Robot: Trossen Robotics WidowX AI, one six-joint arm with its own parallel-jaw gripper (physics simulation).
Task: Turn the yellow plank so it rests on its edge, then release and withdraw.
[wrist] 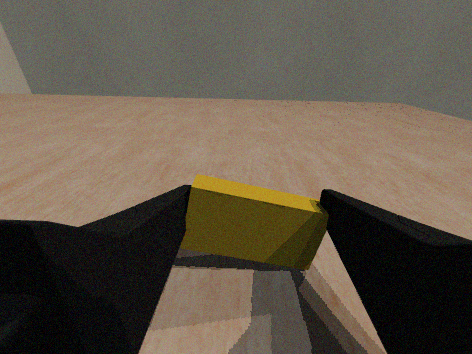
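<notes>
The yellow plank [250,220] is between the two black fingers in the wrist view, its broad face toward the camera and shaded, its narrow top face bright. It is tilted, its left end higher than its right in the view. My gripper [256,195] is shut on the plank, the left finger at its left end and the right finger at its right end. A dark shadow lies right by the plank's lower edge. Whether that edge touches the table is hard to tell.
The wood-grained table top [240,135] stretches out beyond the plank to a far edge, with a grey wall [240,50] behind it. A pale slanted surface [11,70] shows at the upper left. Shadows of the gripper fall on the table between the fingers.
</notes>
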